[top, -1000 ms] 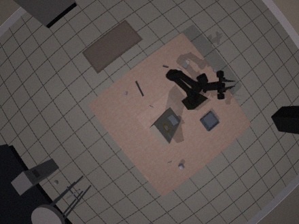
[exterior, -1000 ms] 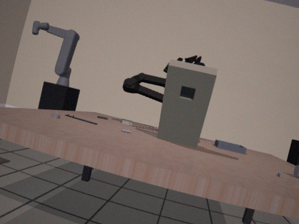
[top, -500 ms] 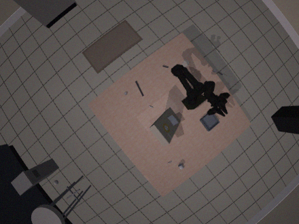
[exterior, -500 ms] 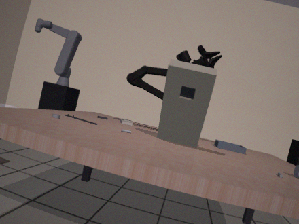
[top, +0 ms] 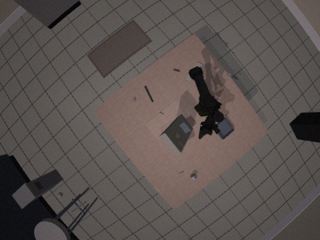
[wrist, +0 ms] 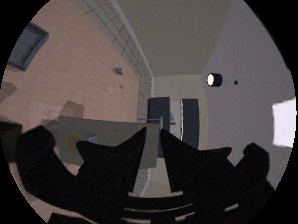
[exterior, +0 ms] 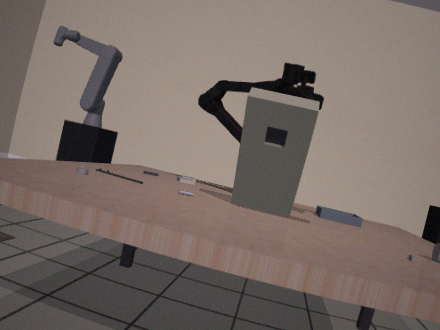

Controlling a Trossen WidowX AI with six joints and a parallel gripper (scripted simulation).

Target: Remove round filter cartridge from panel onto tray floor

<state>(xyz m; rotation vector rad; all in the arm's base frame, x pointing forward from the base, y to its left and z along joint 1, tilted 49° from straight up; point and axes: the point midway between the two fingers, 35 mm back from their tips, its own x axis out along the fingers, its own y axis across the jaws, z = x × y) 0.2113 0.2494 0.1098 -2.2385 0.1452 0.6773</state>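
Now: gripper tip 12 cm short of the round filter cartridge, 11 cm above it and 8 cm to the left of it. The rest, counted from my gripper tip: grey service panel: 18 cm below, 8 cm to the right, 7 cm ahead; then blue-grey tray: 33 cm below, 32 cm behind, 18 cm to the left.
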